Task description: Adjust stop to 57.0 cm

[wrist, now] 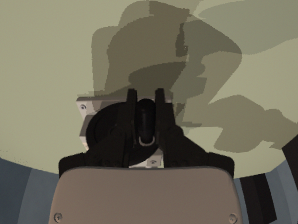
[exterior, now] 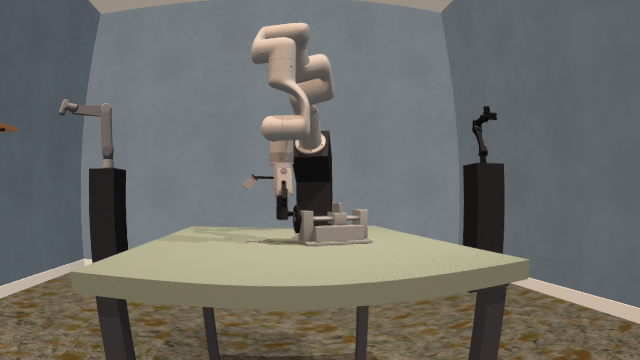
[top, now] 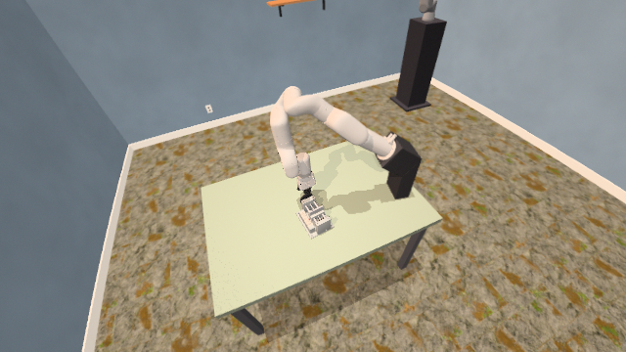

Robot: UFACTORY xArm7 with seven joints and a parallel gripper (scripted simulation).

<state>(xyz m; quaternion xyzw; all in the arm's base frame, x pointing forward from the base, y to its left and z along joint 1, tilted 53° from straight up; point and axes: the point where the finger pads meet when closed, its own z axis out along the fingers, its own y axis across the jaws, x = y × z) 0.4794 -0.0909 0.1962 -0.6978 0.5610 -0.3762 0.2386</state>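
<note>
Right now my hand is 2 cm to the right of the black handwheel and 1 cm above it. Round my hand: grey stop block 1 cm ahead, 17 cm to the left.
</note>
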